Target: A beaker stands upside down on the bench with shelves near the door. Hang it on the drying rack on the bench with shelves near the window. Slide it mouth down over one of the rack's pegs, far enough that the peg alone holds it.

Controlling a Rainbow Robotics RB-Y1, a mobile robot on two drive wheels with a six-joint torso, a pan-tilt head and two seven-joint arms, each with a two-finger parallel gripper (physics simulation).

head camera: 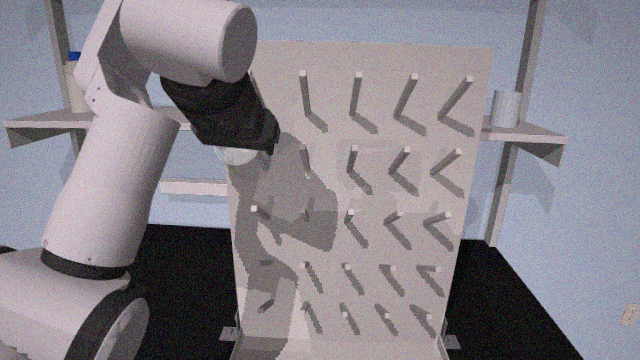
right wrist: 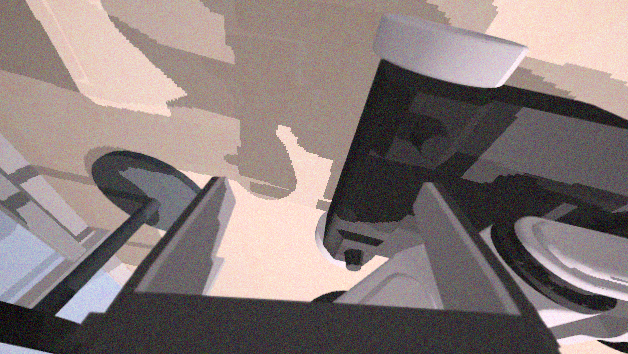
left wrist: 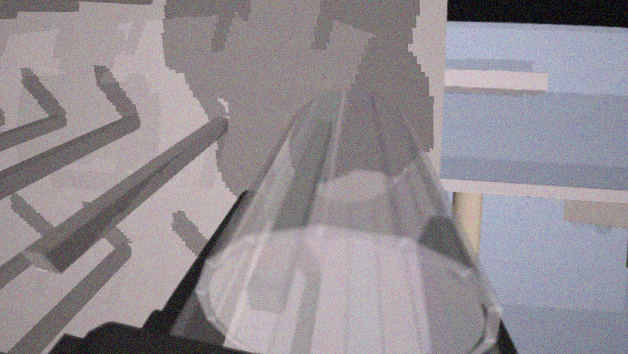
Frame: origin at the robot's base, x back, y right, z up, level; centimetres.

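Seen in the pictures: left gripper, fingertip midpoint: (head camera: 247, 147) (left wrist: 341, 219); right gripper, fingertip midpoint: (right wrist: 322, 191).
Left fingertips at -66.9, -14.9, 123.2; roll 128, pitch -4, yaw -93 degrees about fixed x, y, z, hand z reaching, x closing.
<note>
A point is followed by its place in that frame, as x, y, z.
The clear beaker (head camera: 237, 156) @[-60.9, -14.8, 123.5] (left wrist: 350, 260) @[-60.6, -15.2, 123.0] is between the fingers of my left gripper (left wrist: 341, 219) @[-66.9, -14.9, 123.2], which is shut on it. In the head view it shows below the black wrist, at the upper left edge of the pegged drying rack (head camera: 370, 60) @[-73.0, 4.6, 137.0] (left wrist: 427, 30) @[-72.8, -19.7, 111.2]. In the left wrist view a dark, peg-like strip shows through the glass. I cannot tell whether it is inside the beaker or behind it. A long bare peg (left wrist: 140, 195) @[-65.6, -6.0, 122.8] lies to the left of the beaker, apart from it. My right gripper (right wrist: 322, 191) @[-13.5, 22.1, 41.7] is open and empty, away from the rack.
A pale cylinder (head camera: 506, 108) @[-100.5, 43.1, 127.0] stands on the right shelf (head camera: 542, 135) @[-92.3, 49.0, 122.0]. A blue-capped bottle (head camera: 77, 90) @[-109.0, -77.6, 128.7] is partly hidden by my arm on the left shelf (head camera: 45, 120) @[-95.7, -78.2, 122.0]. The rack stands on a black bench top (head camera: 192, 290) @[-88.0, -38.8, 76.3]. A dark round disc (right wrist: 150, 182) @[-72.5, -32.5, 3.1] shows beside the right fingers.
</note>
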